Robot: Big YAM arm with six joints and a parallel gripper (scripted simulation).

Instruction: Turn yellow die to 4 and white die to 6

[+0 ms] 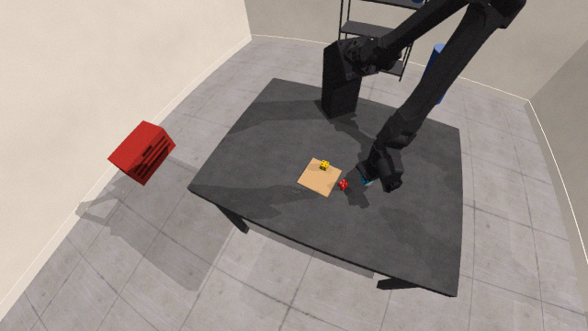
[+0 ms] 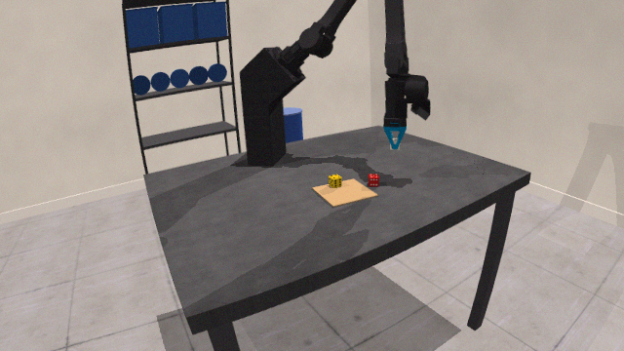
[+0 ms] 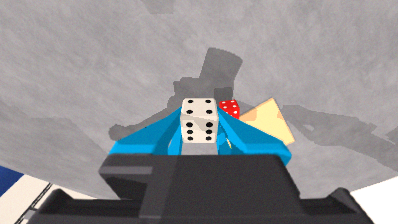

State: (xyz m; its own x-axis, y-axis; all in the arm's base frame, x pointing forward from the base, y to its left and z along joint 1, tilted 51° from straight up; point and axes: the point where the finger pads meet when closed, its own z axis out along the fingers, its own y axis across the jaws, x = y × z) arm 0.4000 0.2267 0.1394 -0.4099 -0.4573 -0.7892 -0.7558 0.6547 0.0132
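Now: the tan mat 40 mm ahead of my hand, 180 mm to the right of it and 110 mm below it. The rest, counted from my hand: red die 20 mm ahead, 80 mm to the right, 100 mm below; white die right at my hand; yellow die 10 mm behind, 190 mm to the right, 90 mm below.
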